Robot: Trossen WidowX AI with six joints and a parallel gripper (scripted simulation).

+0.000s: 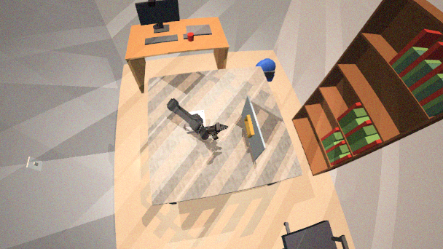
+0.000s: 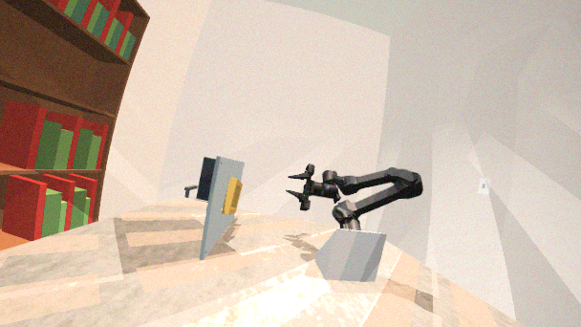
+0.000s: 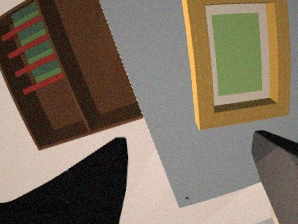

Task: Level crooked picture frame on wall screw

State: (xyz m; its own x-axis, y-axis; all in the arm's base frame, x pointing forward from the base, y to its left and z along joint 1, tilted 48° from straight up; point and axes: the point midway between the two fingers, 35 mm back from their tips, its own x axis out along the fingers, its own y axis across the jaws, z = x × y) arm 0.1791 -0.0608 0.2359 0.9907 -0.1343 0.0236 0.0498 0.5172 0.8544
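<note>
The picture frame is 200 mm ahead of my gripper tip and 90 mm below it. From my gripper tip the other things lie so: wall panel: 210 mm ahead, 20 mm to the right, 100 mm below.
</note>
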